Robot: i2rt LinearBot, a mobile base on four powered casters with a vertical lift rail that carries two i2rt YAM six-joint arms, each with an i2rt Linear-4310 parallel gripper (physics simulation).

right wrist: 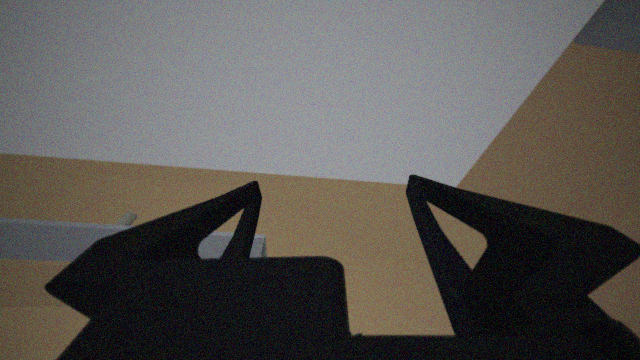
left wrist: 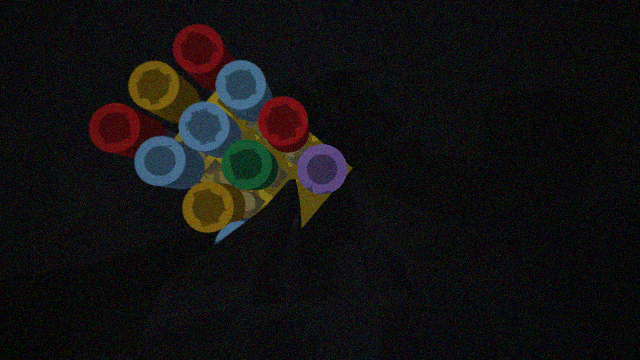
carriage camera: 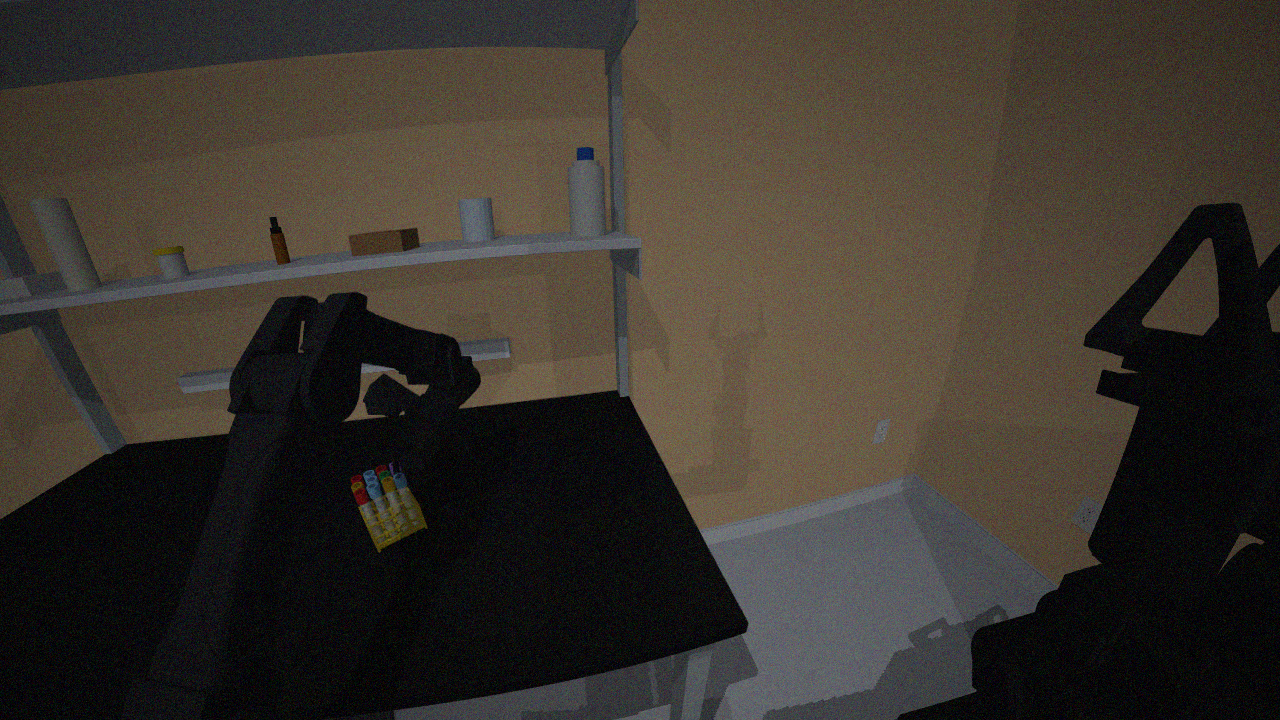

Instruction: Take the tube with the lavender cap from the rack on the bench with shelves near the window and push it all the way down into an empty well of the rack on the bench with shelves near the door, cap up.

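Frame: origin at the left arm's base, x back, y right, z up, level; centimetres.
Seen in the pictures: left gripper, fingertip midpoint: (left wrist: 323, 187) (carriage camera: 400, 472); right gripper, fingertip midpoint: (right wrist: 332, 186) (carriage camera: 1271, 214).
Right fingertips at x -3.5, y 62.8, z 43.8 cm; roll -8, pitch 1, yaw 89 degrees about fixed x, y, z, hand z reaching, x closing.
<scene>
Offsets run from my right fingertips to a thing's middle. "pt": to the spot under its first point. Level surfaces: height alone.
A yellow rack @[dy -72.7, dx -38.9, dz -50.4 cm] (carriage camera: 387, 507) stands on the black bench @[dz -53.3 cm] (carriage camera: 500, 537) and holds several capped tubes. In the left wrist view the rack (left wrist: 268, 152) is seen from above. The tube with the lavender cap @[dy -71.7, dx -42.7, dz -46.9 cm] (left wrist: 321, 168) stands in the rack's corner well at the right, next to a green-capped tube @[dy -71.9, dx -39.7, dz -46.9 cm] (left wrist: 247, 163) and a red-capped one @[dy -73.4, dx -41.3, dz -46.9 cm] (left wrist: 282, 121). My left gripper (left wrist: 323, 187) hangs above the rack, nearly shut and empty. Its dark fingers are hard to make out and cover part of the rack's near edge. My right gripper (right wrist: 332, 186) is wide open and empty, raised toward the ceiling, far off at the right (carriage camera: 1207, 269).
A shelf @[dz -7.6 cm] (carriage camera: 340, 259) above the bench carries a white bottle with a blue cap @[pt dy -36.2, dx -70.7, dz +1.2 cm] (carriage camera: 586, 192), a brown box @[pt dy -75.4, dx -63.1, dz -5.2 cm] (carriage camera: 383, 240), a small brown bottle @[pt dy -97.5, dx -61.7, dz -3.4 cm] (carriage camera: 279, 242) and white cylinders. A shelf post (carriage camera: 617, 269) stands at the bench's back right corner. The scene is dim.
</scene>
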